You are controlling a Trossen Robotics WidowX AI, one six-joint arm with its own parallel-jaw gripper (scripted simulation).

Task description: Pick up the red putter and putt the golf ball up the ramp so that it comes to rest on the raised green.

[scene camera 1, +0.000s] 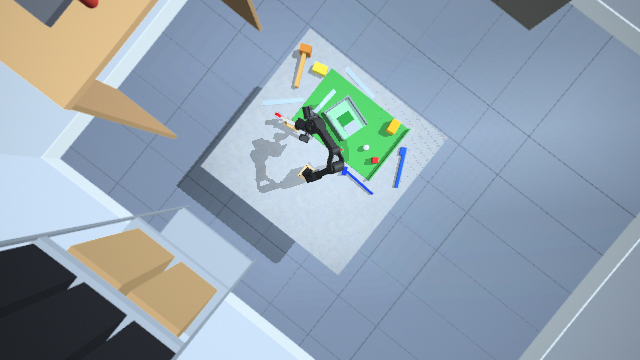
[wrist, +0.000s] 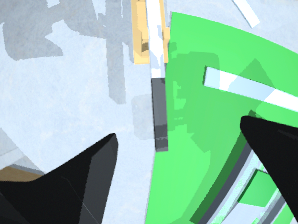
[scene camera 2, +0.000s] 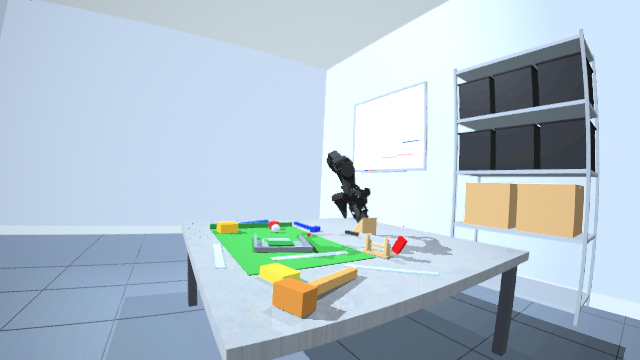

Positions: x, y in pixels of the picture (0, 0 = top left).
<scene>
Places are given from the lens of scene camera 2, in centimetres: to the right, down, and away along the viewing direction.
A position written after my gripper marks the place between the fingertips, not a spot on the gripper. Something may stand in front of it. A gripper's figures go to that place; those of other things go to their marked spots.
my gripper (scene camera 2: 352, 219): 14, 16, 109
orange mallet (scene camera 2: 293, 296): -5, 23, 50
</scene>
